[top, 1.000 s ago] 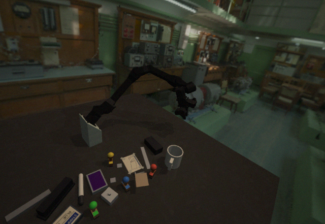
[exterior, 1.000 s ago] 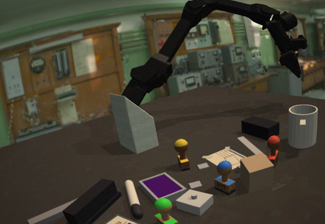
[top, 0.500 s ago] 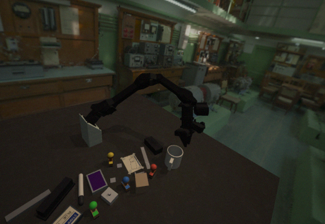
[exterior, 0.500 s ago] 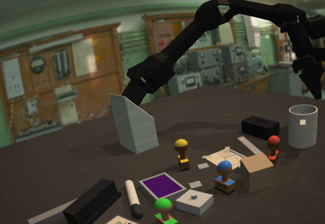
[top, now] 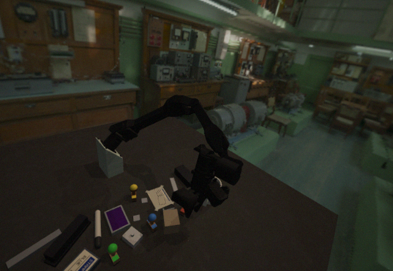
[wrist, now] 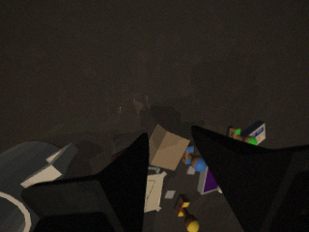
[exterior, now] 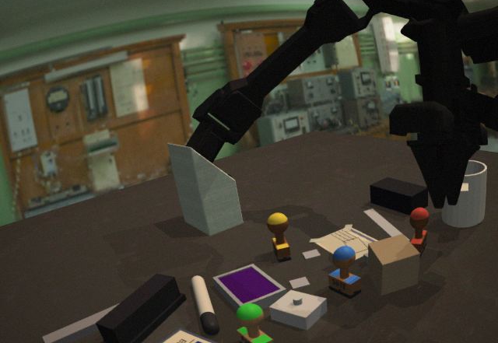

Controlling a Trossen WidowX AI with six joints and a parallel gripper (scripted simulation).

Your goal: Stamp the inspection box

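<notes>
The green-knobbed stamp lies 60 mm behind my gripper tip, 220 mm to the right of it and 80 mm below it. The rest, counted from my gripper tip: tan box (60 mm behind, 30 mm to the right, 80 mm below); bolt (110 mm behind, 10 mm to the right, 90 mm below); red stamp (70 mm behind, 40 mm to the left, 80 mm below).
</notes>
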